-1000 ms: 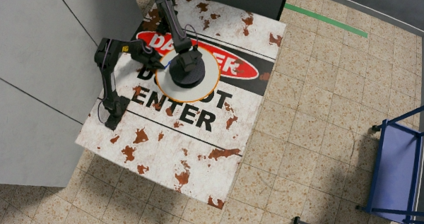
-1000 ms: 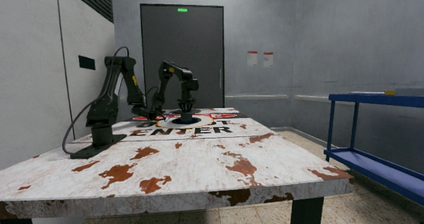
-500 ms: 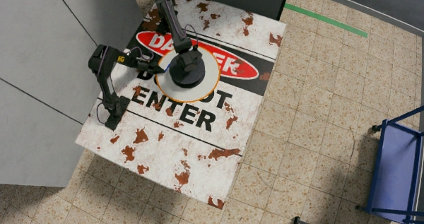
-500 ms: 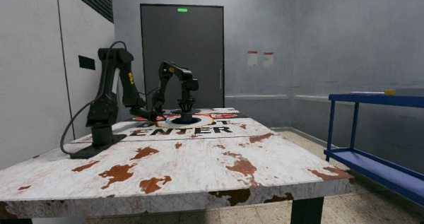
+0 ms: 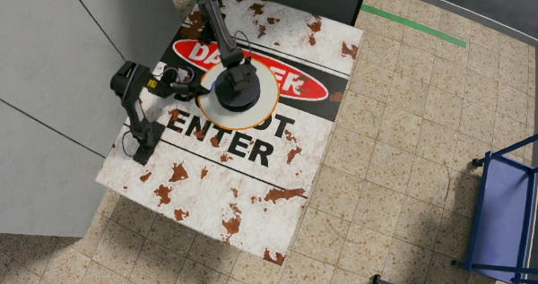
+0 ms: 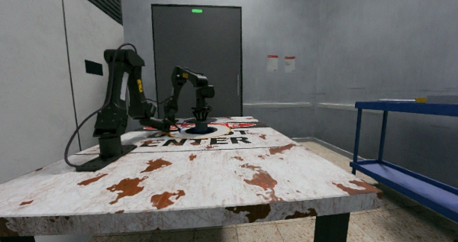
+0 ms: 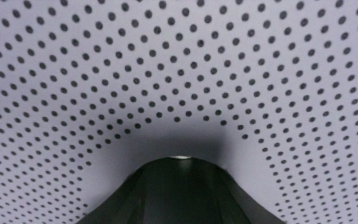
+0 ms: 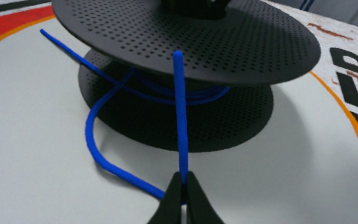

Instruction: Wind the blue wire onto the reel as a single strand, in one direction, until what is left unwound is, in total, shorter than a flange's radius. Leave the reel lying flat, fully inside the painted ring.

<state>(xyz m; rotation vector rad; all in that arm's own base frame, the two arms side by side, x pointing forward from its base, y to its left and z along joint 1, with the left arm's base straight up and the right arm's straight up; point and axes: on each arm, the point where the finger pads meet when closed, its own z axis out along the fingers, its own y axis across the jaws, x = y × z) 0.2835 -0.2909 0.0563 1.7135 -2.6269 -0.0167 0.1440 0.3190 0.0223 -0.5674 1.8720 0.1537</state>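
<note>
Right now my left hand is 2 cm above the dark grey reel. Round my left hand: white painted ring 6 cm below; orange-edged painted ring 6 cm below.
</note>
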